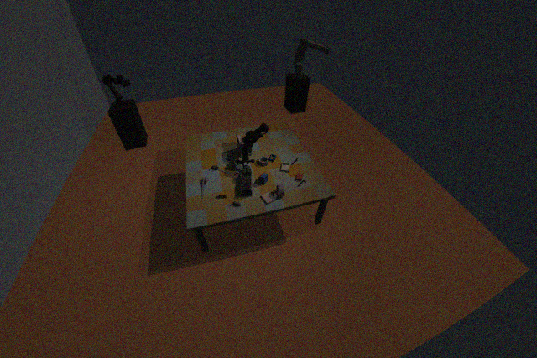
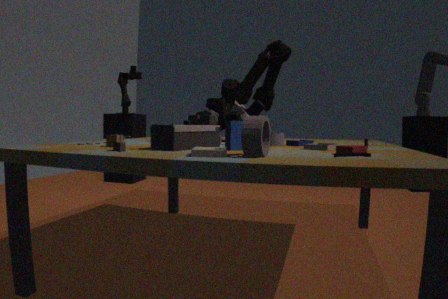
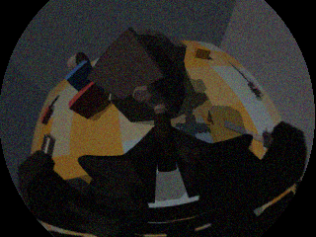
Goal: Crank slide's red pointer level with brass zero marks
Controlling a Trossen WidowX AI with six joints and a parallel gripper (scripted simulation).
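My gripper tip is now 160 mm short of the red pointer, 40 mm to the left of it and 40 mm below it. Also, from my gripper tip: blue block: 170 mm ahead, 130 mm to the left, 10 mm above; then yellow block: 280 mm to the right, 210 mm ahead, 20 mm below; then dark crank handle: 20 mm behind, 20 mm above, 10 mm to the left.
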